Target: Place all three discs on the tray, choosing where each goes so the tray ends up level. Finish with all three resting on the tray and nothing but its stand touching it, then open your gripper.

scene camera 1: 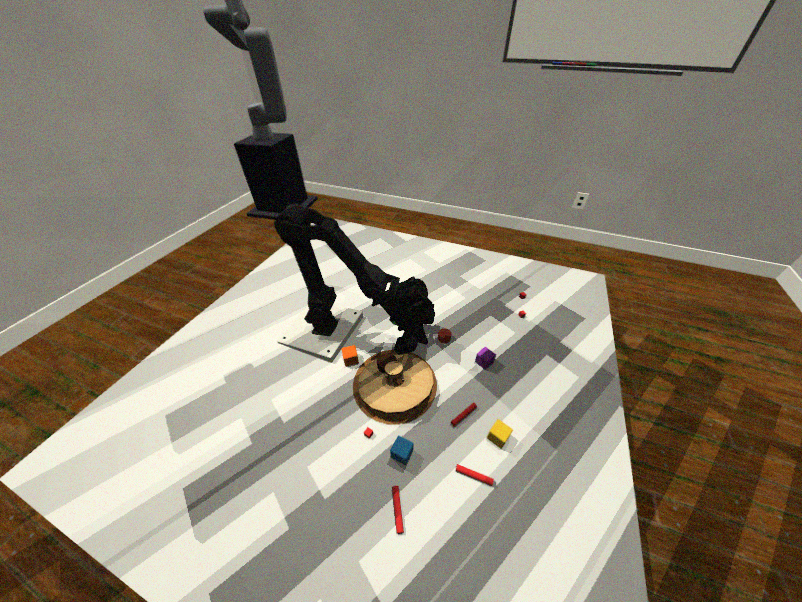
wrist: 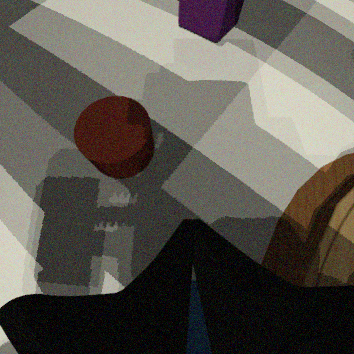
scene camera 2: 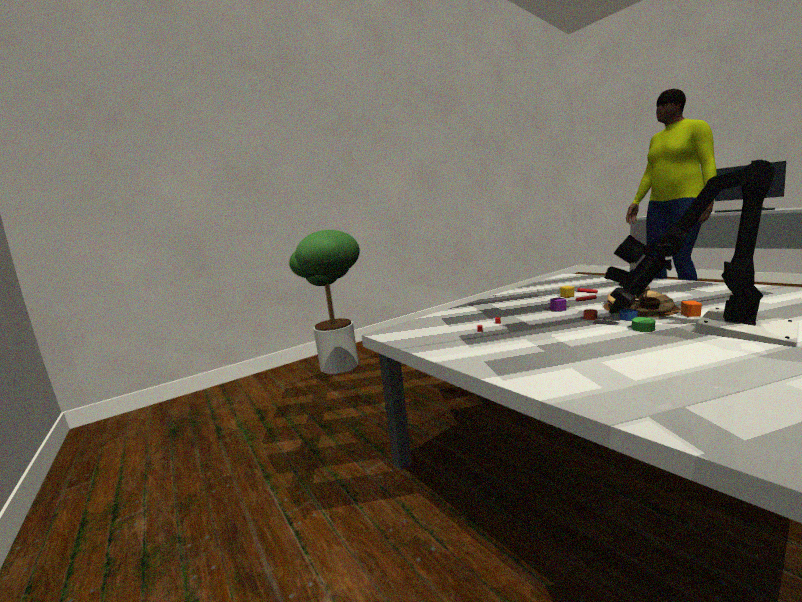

The gripper [scene camera 1: 426,343] is shut, with nothing in its grasp. Also in view: a red disc [wrist: 114,133]. A purple cube [wrist: 213,27] rests on the table. Further things: a round wooden tray [scene camera 1: 417,378].
The gripper is seen too in the wrist view [wrist: 190,226] and in scene camera 2 [scene camera 2: 610,313]. The round wooden tray shows as well in the wrist view [wrist: 320,265] and in scene camera 2 [scene camera 2: 652,302].
